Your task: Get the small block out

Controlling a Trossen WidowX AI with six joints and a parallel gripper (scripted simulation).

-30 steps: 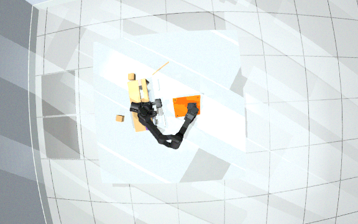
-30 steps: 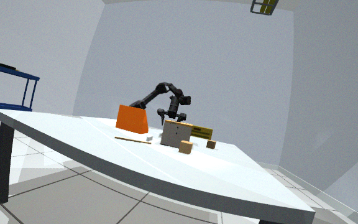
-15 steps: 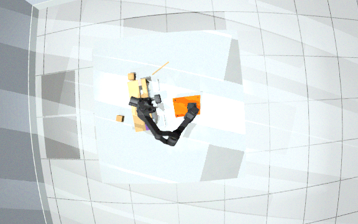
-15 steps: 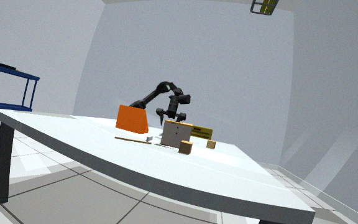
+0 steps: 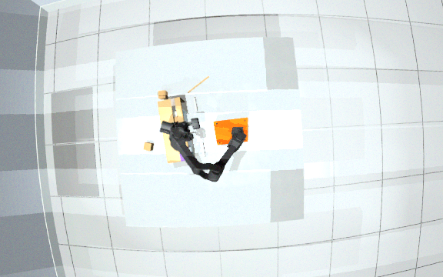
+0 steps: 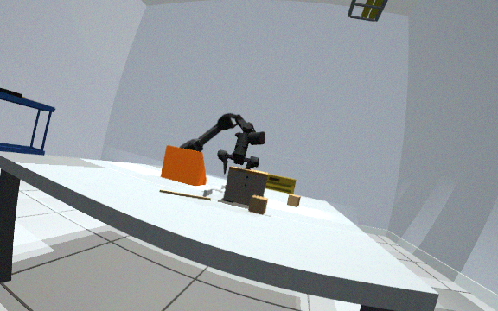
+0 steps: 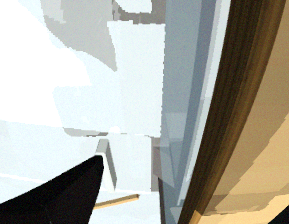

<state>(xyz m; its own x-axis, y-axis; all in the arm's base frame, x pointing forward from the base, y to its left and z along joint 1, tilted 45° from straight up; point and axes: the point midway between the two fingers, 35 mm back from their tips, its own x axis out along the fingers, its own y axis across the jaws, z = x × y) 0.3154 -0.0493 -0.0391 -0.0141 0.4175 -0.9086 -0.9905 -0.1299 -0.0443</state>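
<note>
Now: the long tan-topped box 3 cm ahead of my gripper tip, 4 cm to the left of it and 3 cm below it. Round my gripper tip: cube 6 cm ahead, 2 cm to the right; thin stick 8 cm behind, 26 cm to the right, 8 cm below.
</note>
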